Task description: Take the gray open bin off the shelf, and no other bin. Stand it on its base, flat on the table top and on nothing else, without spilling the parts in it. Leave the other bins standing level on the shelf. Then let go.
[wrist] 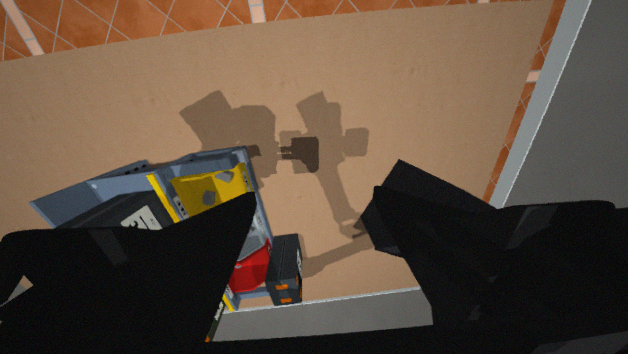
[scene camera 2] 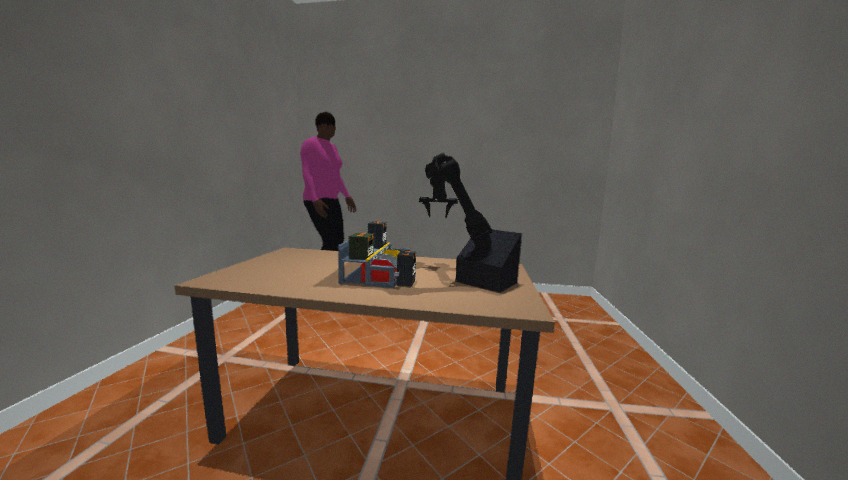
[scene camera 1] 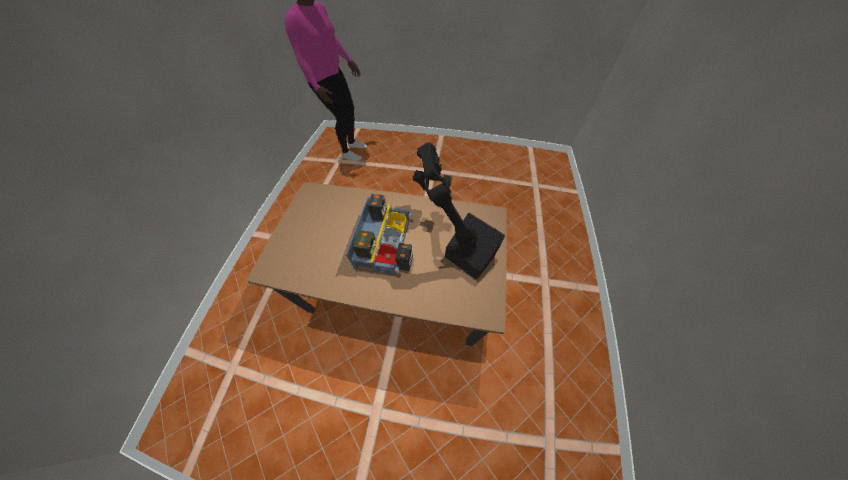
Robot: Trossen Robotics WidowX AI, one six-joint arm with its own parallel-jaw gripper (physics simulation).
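Places are measured from the arm's base along level axes (x ahead, y left, z up), in millimetres.
Pixels of known places: gripper, between the fingertips: (wrist: 315, 195) (scene camera 2: 437, 217); arm's base, origin of its link: (scene camera 2: 484, 245) (scene camera 1: 470, 239).
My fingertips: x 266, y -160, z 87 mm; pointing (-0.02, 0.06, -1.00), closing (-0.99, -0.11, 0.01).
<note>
For each thing: its middle in the pictures, then the offset to it from my fingertips. Level surfaces: height alone.
- gray open bin, middle of its body: (wrist: 230, 233) (scene camera 2: 386, 264) (scene camera 1: 388, 238) dz -208, dx +164, dy +239 mm
- red bin, middle of its body: (wrist: 245, 265) (scene camera 2: 380, 271) (scene camera 1: 383, 256) dz -208, dx +142, dy +349 mm
- table, height of its surface: dz -251 mm
- green box, middle of its body: (scene camera 2: 361, 245) (scene camera 1: 364, 244) dz -101, dx +221, dy +367 mm
The gray open bin (scene camera 1: 391, 236) (wrist: 258, 233) sits in the shelf's lower front row, between the yellow bin (scene camera 1: 396, 222) (wrist: 210, 192) and the red bin (scene camera 1: 386, 255) (scene camera 2: 380, 273) (wrist: 252, 274). In the wrist view the left finger hides much of it; its parts are too small to tell clearly. The blue-gray shelf (scene camera 1: 371, 227) (scene camera 2: 341, 270) (wrist: 115, 184) stands on the table (scene camera 1: 309, 237) (scene camera 2: 267, 273) (wrist: 400, 100). My gripper (scene camera 2: 437, 215) (wrist: 315, 195) is open and empty, pointing down, high above the table between the shelf and the arm base.
A dark box (scene camera 1: 404, 256) (scene camera 2: 406, 268) (wrist: 284, 267) stands on the table against the shelf's front, by the red bin. Another dark box (scene camera 1: 376, 206) (scene camera 2: 377, 233) and a green box (scene camera 1: 364, 244) (scene camera 2: 360, 245) stand on the upper deck. A person (scene camera 1: 318, 44) (scene camera 2: 321, 169) stands behind the table.
</note>
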